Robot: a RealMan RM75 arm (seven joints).
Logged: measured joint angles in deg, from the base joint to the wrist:
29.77, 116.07, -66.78, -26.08, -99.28, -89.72, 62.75
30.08, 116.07, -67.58, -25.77, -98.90, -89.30, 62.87
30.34, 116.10, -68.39, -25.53, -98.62, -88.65, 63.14
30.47, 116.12, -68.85, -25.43, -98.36, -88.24, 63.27
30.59, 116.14, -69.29, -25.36, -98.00, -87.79, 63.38
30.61, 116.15, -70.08, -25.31, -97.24, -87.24, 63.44
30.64, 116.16, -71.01, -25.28, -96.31, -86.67, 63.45
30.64, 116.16, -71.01, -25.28, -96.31, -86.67, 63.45
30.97, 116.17, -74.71, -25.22, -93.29, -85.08, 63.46
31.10, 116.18, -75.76, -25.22, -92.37, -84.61, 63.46
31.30, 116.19, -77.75, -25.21, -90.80, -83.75, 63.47
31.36, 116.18, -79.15, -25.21, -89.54, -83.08, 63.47
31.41, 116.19, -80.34, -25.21, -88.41, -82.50, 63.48
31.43, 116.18, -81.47, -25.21, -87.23, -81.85, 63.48
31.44, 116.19, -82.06, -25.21, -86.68, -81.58, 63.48
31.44, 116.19, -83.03, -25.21, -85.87, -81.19, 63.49
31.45, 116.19, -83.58, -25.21, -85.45, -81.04, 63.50
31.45, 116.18, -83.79, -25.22, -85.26, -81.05, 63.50
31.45, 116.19, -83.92, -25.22, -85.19, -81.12, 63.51
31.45, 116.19, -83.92, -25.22, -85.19, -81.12, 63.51
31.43, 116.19, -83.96, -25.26, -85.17, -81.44, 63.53
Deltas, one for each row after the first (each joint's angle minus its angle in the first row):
0.31, 0.00, -0.80, 0.31, 0.38, 0.42, 0.12
0.57, 0.03, -1.61, 0.55, 0.66, 1.07, 0.39
0.70, 0.05, -2.07, 0.65, 0.92, 1.48, 0.52
0.82, 0.07, -2.51, 0.72, 1.28, 1.93, 0.63
0.84, 0.08, -3.30, 0.77, 2.04, 2.48, 0.69
0.87, 0.09, -4.23, 0.80, 2.97, 3.05, 0.70
0.87, 0.09, -4.23, 0.80, 2.97, 3.05, 0.70
1.20, 0.10, -7.93, 0.86, 5.99, 4.64, 0.71
1.33, 0.11, -8.98, 0.86, 6.91, 5.11, 0.71
1.53, 0.12, -10.97, 0.87, 8.48, 5.97, 0.72
1.59, 0.11, -12.37, 0.87, 9.74, 6.64, 0.72
1.64, 0.12, -13.56, 0.87, 10.87, 7.22, 0.73
1.66, 0.11, -14.69, 0.87, 12.05, 7.87, 0.73
1.67, 0.12, -15.28, 0.87, 12.60, 8.14, 0.73
1.67, 0.12, -16.25, 0.87, 13.41, 8.53, 0.74
1.68, 0.12, -16.80, 0.87, 13.83, 8.68, 0.75
1.68, 0.11, -17.01, 0.86, 14.02, 8.67, 0.75
1.68, 0.12, -17.14, 0.86, 14.09, 8.60, 0.76
1.68, 0.12, -17.14, 0.86, 14.09, 8.60, 0.76
1.66, 0.12, -17.18, 0.82, 14.11, 8.28, 0.78

